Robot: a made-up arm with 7 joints.
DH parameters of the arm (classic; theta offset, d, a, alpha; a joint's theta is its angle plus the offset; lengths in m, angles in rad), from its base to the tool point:
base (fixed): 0 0 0 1.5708
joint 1: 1.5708 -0.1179 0 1.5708
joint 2: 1.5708 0 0 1.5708
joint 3: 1.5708 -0.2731 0 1.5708
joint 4: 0 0 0 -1.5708
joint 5: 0 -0.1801 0 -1.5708
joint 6: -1.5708 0 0 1.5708
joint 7: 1.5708 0 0 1.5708
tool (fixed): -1.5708 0 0 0
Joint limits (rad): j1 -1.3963..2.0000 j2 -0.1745..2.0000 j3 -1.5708..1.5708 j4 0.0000..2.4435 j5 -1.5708..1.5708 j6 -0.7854..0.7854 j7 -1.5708..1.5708
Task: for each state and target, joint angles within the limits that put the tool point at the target. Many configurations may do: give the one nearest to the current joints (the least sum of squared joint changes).
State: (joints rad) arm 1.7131 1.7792 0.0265 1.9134 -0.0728 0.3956 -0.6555
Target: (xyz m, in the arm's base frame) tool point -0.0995 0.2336 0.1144
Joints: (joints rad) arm 1.6293 2.0000 0.2921 2.3719 -0.0728 0.3956 -0.6555
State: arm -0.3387 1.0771 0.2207 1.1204 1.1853 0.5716 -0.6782
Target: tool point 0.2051 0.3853 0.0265
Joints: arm -0.4879 1.7796 0.3495 1.4970 1.1853 0.5716 -0.6782
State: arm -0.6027 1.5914 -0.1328 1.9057 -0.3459 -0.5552 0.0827
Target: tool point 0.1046 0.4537 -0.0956
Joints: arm -0.6108 1.8252 -0.6291 1.3052 -0.3459 -0.5552 0.0827
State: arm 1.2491 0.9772 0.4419 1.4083 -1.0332 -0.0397 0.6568
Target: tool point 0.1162 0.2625 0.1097
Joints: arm 1.2957 0.8336 0.2599 2.2342 -1.0332 -0.0397 0.6568
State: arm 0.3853 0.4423 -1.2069 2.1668 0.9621 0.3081 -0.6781
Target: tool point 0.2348 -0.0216 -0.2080
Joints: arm 0.6183 0.0832 -1.1644 1.4604 0.9621 0.3081 -0.6781
